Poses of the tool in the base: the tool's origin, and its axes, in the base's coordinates. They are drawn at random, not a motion.
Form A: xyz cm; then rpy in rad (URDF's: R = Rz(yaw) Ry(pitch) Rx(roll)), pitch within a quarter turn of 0, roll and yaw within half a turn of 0.
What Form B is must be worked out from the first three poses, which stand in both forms.
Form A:
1: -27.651 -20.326 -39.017 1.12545 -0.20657 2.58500
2: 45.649 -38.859 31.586 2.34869 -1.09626 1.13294
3: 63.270 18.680 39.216 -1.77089 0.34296 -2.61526
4: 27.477 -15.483 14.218 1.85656 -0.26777 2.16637
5: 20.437 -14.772 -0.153 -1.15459 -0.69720 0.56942
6: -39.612 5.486 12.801 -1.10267 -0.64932 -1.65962
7: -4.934 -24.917 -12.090 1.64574 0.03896 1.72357
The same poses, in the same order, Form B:
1: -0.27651 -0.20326 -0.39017 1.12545 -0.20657 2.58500
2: 0.45649 -0.38859 0.31586 2.34869 -1.09626 1.13294
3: 0.63270 0.18680 0.39216 -1.77089 0.34296 -2.61526
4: 0.27477 -0.15483 0.14218 1.85656 -0.26777 2.16637
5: 0.20437 -0.14772 -0.00153 -1.15459 -0.69720 0.56942
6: -0.39612 0.05486 0.12801 -1.10267 -0.64932 -1.65962
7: -0.04934 -0.24917 -0.12090 1.64574 0.03896 1.72357
